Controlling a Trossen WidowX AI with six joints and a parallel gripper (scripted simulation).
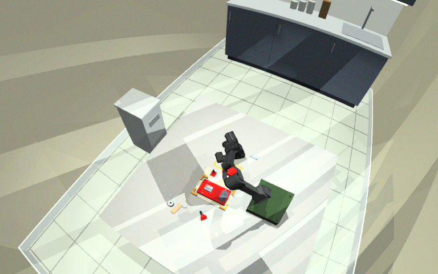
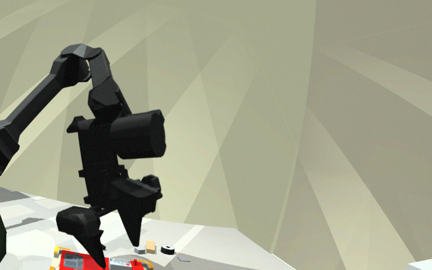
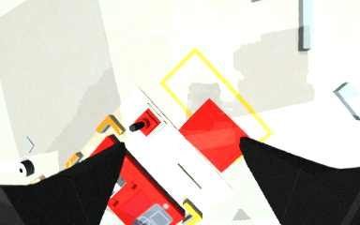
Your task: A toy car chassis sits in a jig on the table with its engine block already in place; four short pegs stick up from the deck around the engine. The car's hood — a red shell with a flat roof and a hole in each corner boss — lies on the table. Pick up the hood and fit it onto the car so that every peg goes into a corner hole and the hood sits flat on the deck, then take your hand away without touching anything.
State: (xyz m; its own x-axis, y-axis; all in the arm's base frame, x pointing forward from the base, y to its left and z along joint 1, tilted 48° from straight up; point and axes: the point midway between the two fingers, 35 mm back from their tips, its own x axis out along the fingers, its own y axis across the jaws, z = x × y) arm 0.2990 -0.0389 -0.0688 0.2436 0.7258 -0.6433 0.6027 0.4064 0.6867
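My gripper tip is now 40 mm past the red hood, 10 mm to the left of it and 120 mm above it. Also, from my gripper tip: tan block: 110 mm ahead, 410 mm to the left, 130 mm below; then grey engine block: 10 mm ahead, 190 mm to the left, 120 mm below.
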